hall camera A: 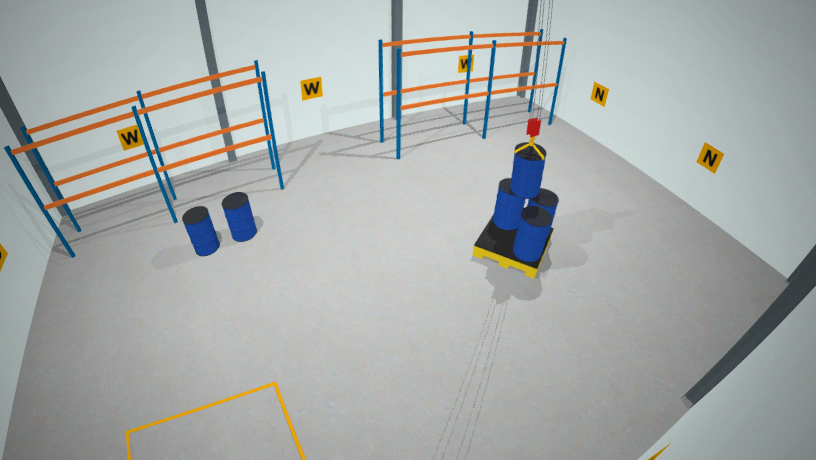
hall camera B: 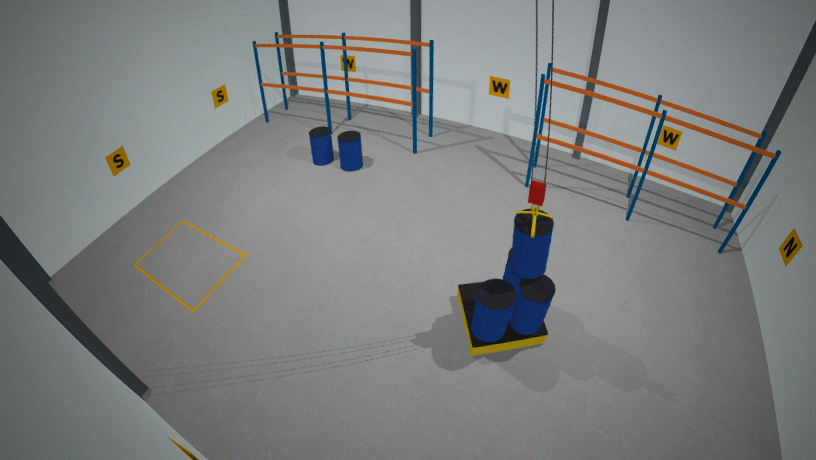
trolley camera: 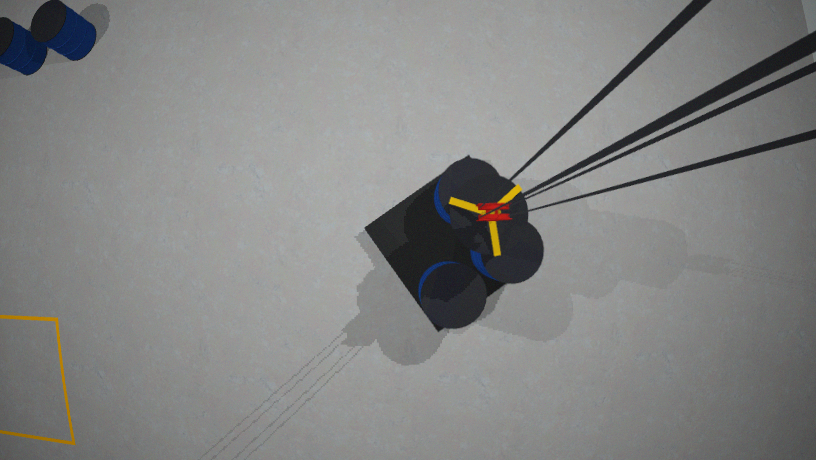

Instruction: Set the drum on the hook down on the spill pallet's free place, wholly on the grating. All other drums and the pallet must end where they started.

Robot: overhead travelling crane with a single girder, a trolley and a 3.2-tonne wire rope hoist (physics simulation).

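Observation:
The gripper, a yellow three-armed clamp (hall camera A: 530,149) (hall camera B: 534,220) (trolley camera: 490,214) under the red hook block, is shut on a blue drum (hall camera A: 526,174) (hall camera B: 531,251) (trolley camera: 469,231). The drum hangs nearly upright above the standing drums; its gap to their tops cannot be told. The spill pallet (hall camera A: 485,253) (hall camera B: 508,345) (trolley camera: 388,228) carries a back drum (hall camera A: 506,208) (hall camera B: 509,274) (trolley camera: 464,174), a right drum (hall camera A: 547,201) (hall camera B: 528,311) (trolley camera: 520,260) and a near drum (hall camera A: 532,237) (hall camera B: 491,314) (trolley camera: 454,297). In the trolley view, the held drum overlaps the back and right drums, right of the free place.
Two more blue drums (hall camera A: 201,233) (hall camera A: 240,218) (hall camera B: 321,148) (hall camera B: 350,152) stand by a blue-and-orange rack (hall camera A: 154,165) (hall camera B: 414,102). Another rack (hall camera A: 398,102) (hall camera B: 645,165) stands along the same wall. A yellow outline (hall camera A: 200,408) (hall camera B: 214,238) (trolley camera: 64,377) marks the floor.

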